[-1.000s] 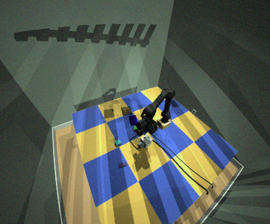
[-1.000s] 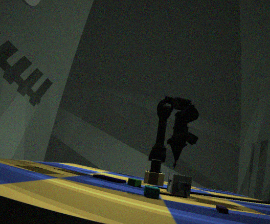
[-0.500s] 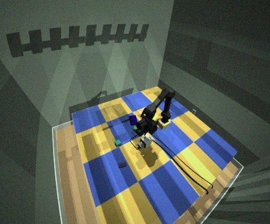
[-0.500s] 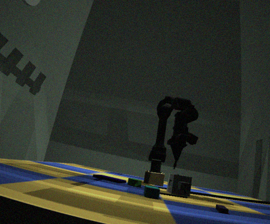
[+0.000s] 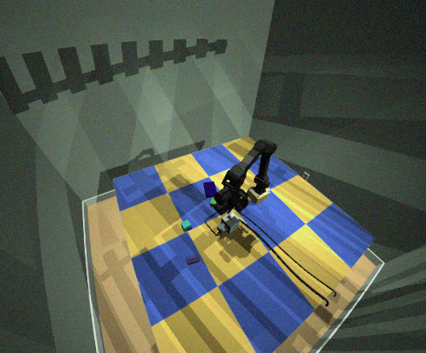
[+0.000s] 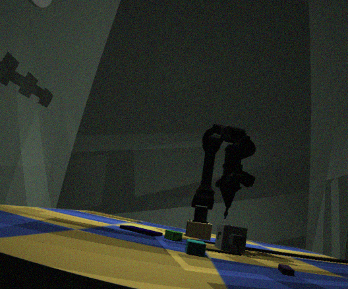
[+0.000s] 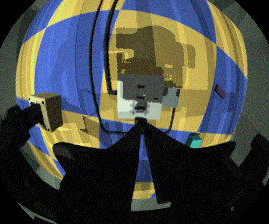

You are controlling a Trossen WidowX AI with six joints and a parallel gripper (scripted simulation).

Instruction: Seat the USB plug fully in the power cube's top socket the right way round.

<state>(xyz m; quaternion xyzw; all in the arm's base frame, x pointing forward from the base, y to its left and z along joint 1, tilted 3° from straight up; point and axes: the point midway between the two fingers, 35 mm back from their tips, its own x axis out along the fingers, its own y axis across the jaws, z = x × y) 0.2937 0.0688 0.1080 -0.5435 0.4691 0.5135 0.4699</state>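
The small dark USB plug is 20 mm below my gripper tip. Also, from my gripper tip: teal block: 220 mm ahead, 120 mm below, 100 mm to the right; dark purple slab: 270 mm to the right, 130 mm below, 40 mm behind; green block: 160 mm to the right, 120 mm below.
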